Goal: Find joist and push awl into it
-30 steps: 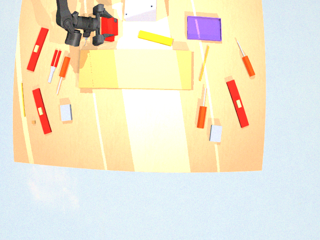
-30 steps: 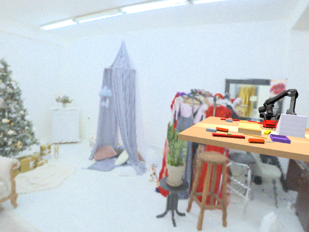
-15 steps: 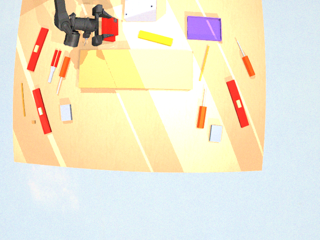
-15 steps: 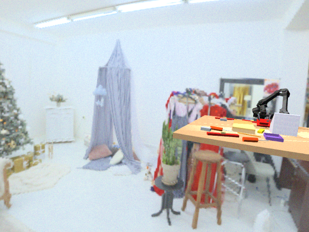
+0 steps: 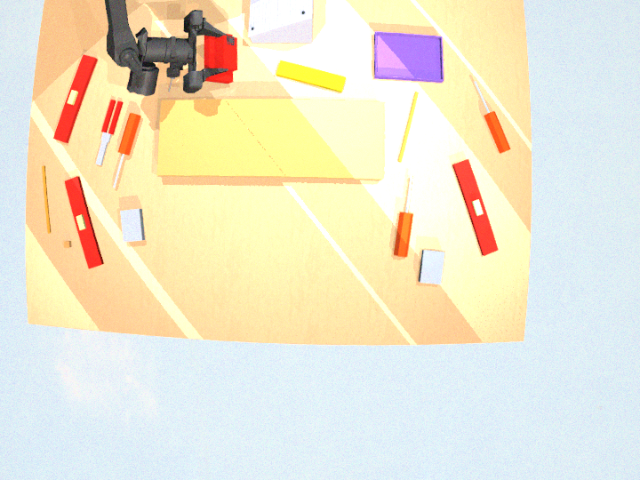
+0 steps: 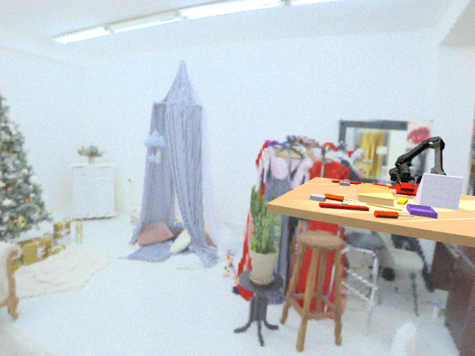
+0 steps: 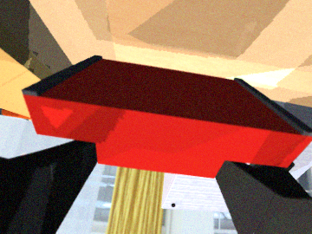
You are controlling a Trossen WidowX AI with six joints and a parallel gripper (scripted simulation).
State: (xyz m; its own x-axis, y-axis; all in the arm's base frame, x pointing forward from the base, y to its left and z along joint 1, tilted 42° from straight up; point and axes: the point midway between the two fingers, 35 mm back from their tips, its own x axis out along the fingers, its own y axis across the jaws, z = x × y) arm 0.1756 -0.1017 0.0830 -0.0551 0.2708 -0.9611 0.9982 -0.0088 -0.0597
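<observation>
Right now my gripper tip is 2 cm short of the awl, 15 cm to the left of it and 7 cm above it. The rest, counted from my gripper tip: red stud finder: 2 cm behind, 1 cm below; then yellow block: 5 cm ahead, 19 cm to the left, 7 cm below; then red two-handled tool: 16 cm ahead, 32 cm to the right, 8 cm below.
</observation>
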